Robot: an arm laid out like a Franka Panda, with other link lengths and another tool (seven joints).
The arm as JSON. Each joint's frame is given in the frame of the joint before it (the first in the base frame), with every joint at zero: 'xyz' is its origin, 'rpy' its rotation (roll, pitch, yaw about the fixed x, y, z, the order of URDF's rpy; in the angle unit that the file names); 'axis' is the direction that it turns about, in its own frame. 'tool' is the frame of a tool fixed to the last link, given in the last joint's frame.
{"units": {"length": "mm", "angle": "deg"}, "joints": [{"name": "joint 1", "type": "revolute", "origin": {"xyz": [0.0, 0.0, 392.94], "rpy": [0.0, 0.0, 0.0]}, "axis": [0.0, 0.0, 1.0]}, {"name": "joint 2", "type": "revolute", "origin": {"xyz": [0.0, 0.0, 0.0], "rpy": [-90.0, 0.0, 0.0]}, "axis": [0.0, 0.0, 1.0]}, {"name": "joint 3", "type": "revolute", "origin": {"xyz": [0.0, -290.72, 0.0], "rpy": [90.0, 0.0, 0.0]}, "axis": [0.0, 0.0, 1.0]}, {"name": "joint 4", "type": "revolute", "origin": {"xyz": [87.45, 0.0, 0.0], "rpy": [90.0, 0.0, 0.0]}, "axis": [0.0, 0.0, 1.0]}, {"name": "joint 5", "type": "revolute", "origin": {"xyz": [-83.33, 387.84, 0.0], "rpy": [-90.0, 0.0, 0.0]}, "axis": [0.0, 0.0, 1.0]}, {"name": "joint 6", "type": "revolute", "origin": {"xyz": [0.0, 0.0, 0.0], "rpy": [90.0, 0.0, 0.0]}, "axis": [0.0, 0.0, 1.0]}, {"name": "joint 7", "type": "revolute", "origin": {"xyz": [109.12, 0.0, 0.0], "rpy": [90.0, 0.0, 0.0]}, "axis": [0.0, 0.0, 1.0]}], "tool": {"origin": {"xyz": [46.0, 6.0, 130.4], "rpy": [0.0, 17.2, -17.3]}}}
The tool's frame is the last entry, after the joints.
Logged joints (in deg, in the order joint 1, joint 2, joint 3, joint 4, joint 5, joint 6, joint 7), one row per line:
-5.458, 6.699, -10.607, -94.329, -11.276, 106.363, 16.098
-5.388, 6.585, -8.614, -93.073, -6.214, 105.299, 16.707
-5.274, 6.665, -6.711, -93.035, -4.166, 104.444, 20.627
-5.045, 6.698, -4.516, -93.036, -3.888, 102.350, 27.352
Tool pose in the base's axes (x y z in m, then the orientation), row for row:
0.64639, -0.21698, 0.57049, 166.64, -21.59, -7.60
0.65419, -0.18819, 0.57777, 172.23, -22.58, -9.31
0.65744, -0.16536, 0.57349, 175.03, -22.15, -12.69
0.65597, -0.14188, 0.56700, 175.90, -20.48, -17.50
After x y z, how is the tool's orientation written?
As angles about the fixed x, y, z axes (roll, pitch, yaw), in degrees.
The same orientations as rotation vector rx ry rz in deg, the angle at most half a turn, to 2 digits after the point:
162.16, -14.41, 29.70
166.73, -15.85, 32.40
168.49, -20.19, 32.20
168.22, -27.01, 29.49

